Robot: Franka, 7 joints.
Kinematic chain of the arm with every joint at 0, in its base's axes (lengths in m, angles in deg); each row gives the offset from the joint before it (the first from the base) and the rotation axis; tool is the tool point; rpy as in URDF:
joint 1: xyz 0 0 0.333 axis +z
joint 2: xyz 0 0 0 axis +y
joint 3: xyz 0 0 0.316 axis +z
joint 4: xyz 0.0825 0 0 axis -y
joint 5: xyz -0.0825 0 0.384 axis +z
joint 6: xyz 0 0 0 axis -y
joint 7: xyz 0.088 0 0 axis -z
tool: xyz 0 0 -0.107 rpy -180 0 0
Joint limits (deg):
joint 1: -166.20..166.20
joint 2: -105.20..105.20
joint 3: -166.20..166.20
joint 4: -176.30..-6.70
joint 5: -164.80..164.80
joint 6: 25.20..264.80
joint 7: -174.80..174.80
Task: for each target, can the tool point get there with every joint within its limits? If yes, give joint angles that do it. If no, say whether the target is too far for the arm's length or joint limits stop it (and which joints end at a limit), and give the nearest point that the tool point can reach.
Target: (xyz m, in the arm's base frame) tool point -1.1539 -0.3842 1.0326
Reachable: no: too far | nearest point -0.7056 -0.2349 0.7608 | short by 0.545 m
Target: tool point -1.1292 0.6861 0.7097
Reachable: no: too far | nearest point -0.7051 0.4284 0.5682 | short by 0.516 m
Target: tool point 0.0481 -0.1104 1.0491
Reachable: yes | joints 23.09 -26.87 1.63 -55.57 -110.54 48.49 1.45
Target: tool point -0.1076 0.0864 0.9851
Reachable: yes | joints 53.22 -41.33 2.23 -86.43 -61.55 237.74 -37.63
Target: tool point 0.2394 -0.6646 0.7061
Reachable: yes | joints -61.76 41.66 -42.38 -30.24 -106.11 194.94 -38.66
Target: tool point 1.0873 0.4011 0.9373
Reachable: no: too far | nearest point 0.7137 0.2633 0.7296 | short by 0.449 m
